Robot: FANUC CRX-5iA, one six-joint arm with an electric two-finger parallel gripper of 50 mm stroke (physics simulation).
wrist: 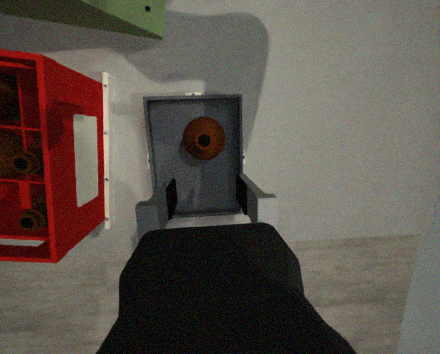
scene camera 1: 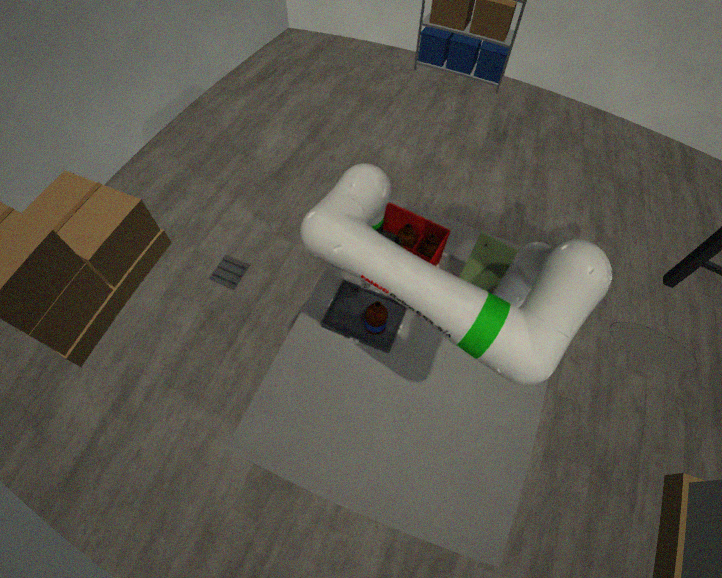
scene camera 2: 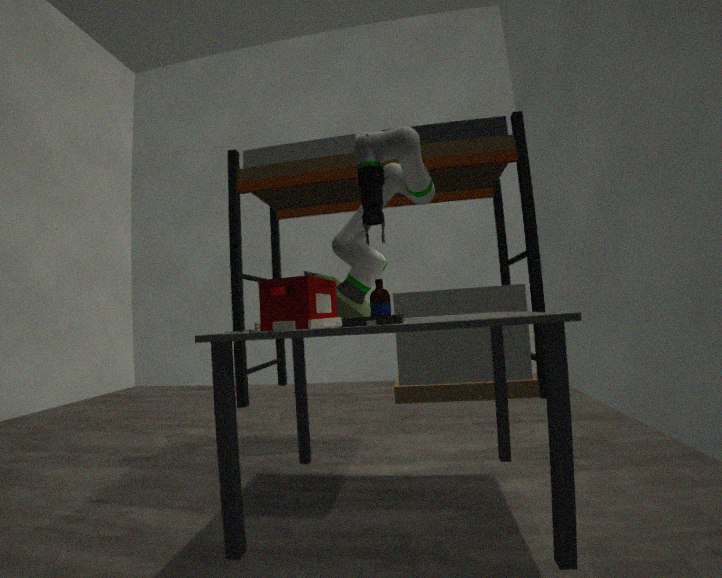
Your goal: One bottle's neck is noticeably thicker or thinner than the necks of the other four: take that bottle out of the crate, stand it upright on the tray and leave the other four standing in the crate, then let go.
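Frame: origin at the arm's base, x ahead, y left, z up, level; centimetres.
Where they show: gripper, fingertip midpoint: [wrist: 206, 188] [scene camera 2: 375, 243]; arm's base, origin of the base link: [scene camera 2: 349, 295].
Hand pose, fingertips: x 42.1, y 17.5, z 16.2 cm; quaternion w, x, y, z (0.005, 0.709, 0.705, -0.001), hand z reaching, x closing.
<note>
Each offset is from my fingertips to the top centre of the thing. "spot": to the spot under its first point. Level surfaces: height alone.
A brown bottle with a blue label {dx -3.5, dy +0.0, dz -12.8 cm} [scene camera 1: 375, 315] [scene camera 2: 379, 300] [wrist: 204, 138] stands upright on the dark grey tray {spot: dx +11.1, dy -5.2, dz -28.2 cm} [scene camera 1: 342, 298] [wrist: 196, 204]. My gripper [scene camera 2: 375, 233] [wrist: 206, 188] is open and empty, well above the bottle and the tray. The red crate {dx -2.0, dy -29.4, dz -11.3 cm} [scene camera 1: 442, 245] [scene camera 2: 283, 304] [wrist: 72, 165] stands beside the tray. Brown bottles stand in its compartments, among them one bottle {dx -1.5, dy -24.6, dz -12.5 cm} [wrist: 22, 162] and another bottle {dx +6.9, dy -25.8, dz -12.5 cm} [wrist: 30, 220] in the wrist view. The arm hides part of the crate in scene camera 1, and the wrist view cuts it off, so not all bottles in it show.
A green angled panel [scene camera 1: 485, 260] [scene camera 2: 354, 307] [wrist: 135, 12] stands behind the crate and tray, near the arm's base. The grey table top {dz -28.8 cm} [scene camera 1: 385, 433] [scene camera 2: 469, 319] [wrist: 330, 125] carries these things. A rack with dark posts [scene camera 2: 234, 241] stands behind the table.
</note>
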